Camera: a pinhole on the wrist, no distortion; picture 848 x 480 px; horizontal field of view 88.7 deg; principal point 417.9 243.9 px. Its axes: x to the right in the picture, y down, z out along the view. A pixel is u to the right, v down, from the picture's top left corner.
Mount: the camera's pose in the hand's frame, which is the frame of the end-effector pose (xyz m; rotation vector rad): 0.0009 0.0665 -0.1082 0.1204 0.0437 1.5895
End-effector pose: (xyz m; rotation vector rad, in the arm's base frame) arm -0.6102 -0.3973 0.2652 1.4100 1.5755 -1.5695
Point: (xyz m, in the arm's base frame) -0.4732 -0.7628 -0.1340
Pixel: 693.6 111.8
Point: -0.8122 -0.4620 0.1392
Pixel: 151.8 46.6
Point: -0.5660 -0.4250 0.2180
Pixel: 430.6 230.7
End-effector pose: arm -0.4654 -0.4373 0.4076 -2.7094 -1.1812 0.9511
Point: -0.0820 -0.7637 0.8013
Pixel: behind the camera
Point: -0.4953 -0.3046 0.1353
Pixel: 297.1 19.7
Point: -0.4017 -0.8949 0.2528
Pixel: outside the picture
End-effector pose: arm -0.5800 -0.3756 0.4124 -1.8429 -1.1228 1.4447
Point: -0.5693 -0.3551 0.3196
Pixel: 440.0 69.1
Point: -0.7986 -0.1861 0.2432
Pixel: 333.4 23.6
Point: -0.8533 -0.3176 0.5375
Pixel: 86.8 342.5
